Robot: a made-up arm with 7 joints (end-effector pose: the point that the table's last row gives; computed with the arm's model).
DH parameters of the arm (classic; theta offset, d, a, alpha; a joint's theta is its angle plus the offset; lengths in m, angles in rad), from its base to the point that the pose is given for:
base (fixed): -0.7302 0 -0.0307 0
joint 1: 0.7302 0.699 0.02 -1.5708
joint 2: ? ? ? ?
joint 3: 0 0.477 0.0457 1.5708
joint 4: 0 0.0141 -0.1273 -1.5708
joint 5: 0 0.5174 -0.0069 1.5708
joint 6: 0 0.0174 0.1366 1.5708
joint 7: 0 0.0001 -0.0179 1.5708
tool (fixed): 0 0.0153 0 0
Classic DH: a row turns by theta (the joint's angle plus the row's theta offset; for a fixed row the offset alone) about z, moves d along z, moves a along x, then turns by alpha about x.
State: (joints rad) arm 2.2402 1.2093 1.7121 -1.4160 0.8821 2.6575 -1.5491
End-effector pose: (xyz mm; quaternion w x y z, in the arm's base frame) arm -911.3 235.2 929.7 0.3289 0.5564 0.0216 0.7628
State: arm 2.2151 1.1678 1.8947 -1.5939 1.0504 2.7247 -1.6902
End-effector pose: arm -833.6 111.1 1011.2 0.2938 0.5840 0.0948 0.7508
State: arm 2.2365 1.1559 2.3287 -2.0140 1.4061 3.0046 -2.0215
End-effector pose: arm -544.7 -110.2 1106.4 0.1601 0.6372 0.1797 0.7322
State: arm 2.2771 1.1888 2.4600 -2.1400 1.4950 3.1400 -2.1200
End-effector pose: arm -448.4 -134.0 1105.0 0.1103 0.6602 0.1813 0.7205
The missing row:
joint 2: 0 -0.0342 -0.0088 1.5708
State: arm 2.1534 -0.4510 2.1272 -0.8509 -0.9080 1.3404 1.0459
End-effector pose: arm 0.8 -703.7 1489.1 0.4554 0.3554 -0.6625 0.4769
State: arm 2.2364 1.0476 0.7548 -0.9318 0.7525 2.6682 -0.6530
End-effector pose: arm -785.0 735.2 889.9 0.5631 0.1831 -0.3135 0.7424
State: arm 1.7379 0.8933 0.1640 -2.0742 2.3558 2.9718 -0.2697
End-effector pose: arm -74.9 568.7 440.4 0.7528 -0.6236 0.2082 0.0329
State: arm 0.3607 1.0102 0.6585 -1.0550 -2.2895 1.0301 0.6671
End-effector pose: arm 869.0 602.3 823.8 0.0816 0.9312 0.2555 0.2468
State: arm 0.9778 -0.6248 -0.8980 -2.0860 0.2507 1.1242 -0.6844
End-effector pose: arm 518.4 -134.8 1110.2 0.8331 -0.2726 -0.2093 0.4334
